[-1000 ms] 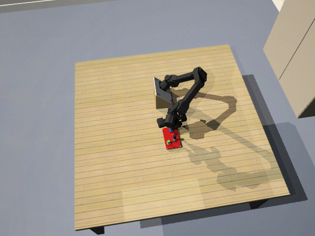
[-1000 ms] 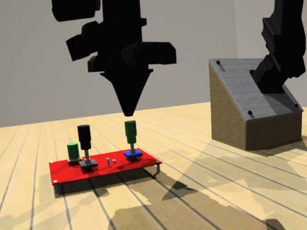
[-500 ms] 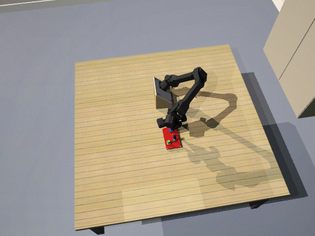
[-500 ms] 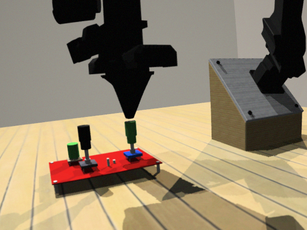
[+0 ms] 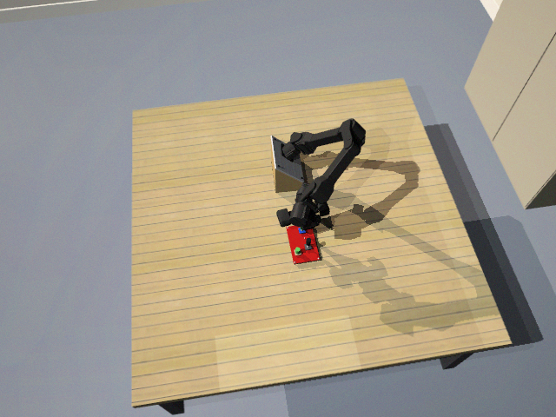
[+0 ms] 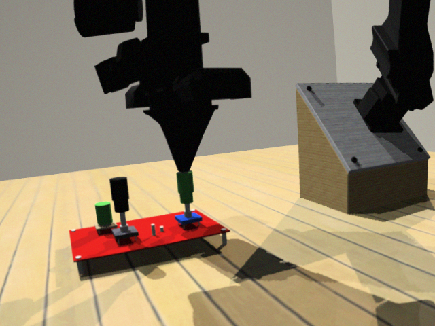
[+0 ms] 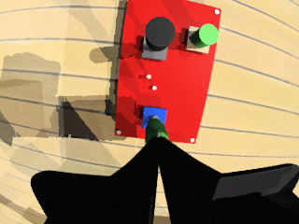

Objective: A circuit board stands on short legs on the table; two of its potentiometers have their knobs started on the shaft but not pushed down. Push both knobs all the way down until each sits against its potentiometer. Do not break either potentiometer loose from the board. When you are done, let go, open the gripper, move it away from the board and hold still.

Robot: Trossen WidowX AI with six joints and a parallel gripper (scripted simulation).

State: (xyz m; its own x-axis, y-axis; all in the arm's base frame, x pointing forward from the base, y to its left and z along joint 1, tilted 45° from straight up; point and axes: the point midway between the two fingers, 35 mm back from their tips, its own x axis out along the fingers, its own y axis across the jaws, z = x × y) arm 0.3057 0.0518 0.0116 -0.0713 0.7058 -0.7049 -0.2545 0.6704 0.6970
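Now: the green knob 1 cm below my gripper tip. From my gripper tip the other things lie so: black knob: 7 cm ahead, 2 cm to the left, 2 cm below.
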